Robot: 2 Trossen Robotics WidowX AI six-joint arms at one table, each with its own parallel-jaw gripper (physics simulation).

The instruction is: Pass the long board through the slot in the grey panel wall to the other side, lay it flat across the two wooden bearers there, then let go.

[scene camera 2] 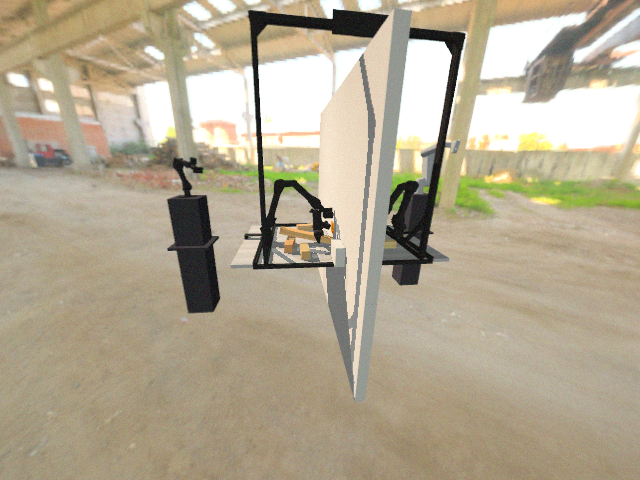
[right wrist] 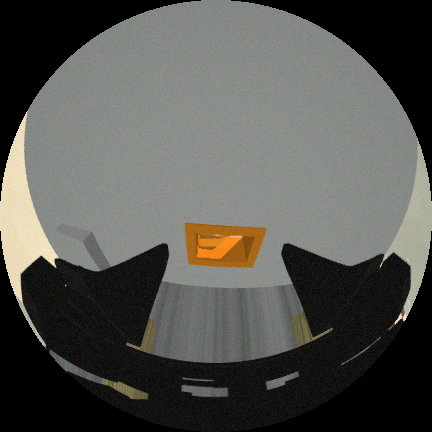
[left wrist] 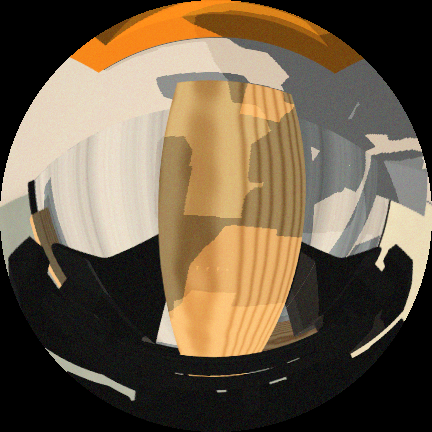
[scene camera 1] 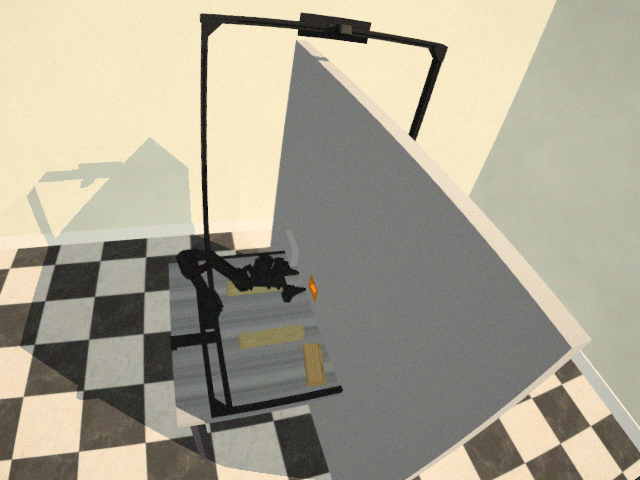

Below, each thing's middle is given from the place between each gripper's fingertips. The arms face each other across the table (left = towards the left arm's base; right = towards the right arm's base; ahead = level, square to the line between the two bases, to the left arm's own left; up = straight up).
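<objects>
Position of the orange-framed slot (left wrist: pixel 204 25) relative to my left hand: 90 mm above, 120 mm to the right, 10 mm ahead.
Relative to my right hand, the slot is 50 mm below and 80 mm to the left.
</objects>
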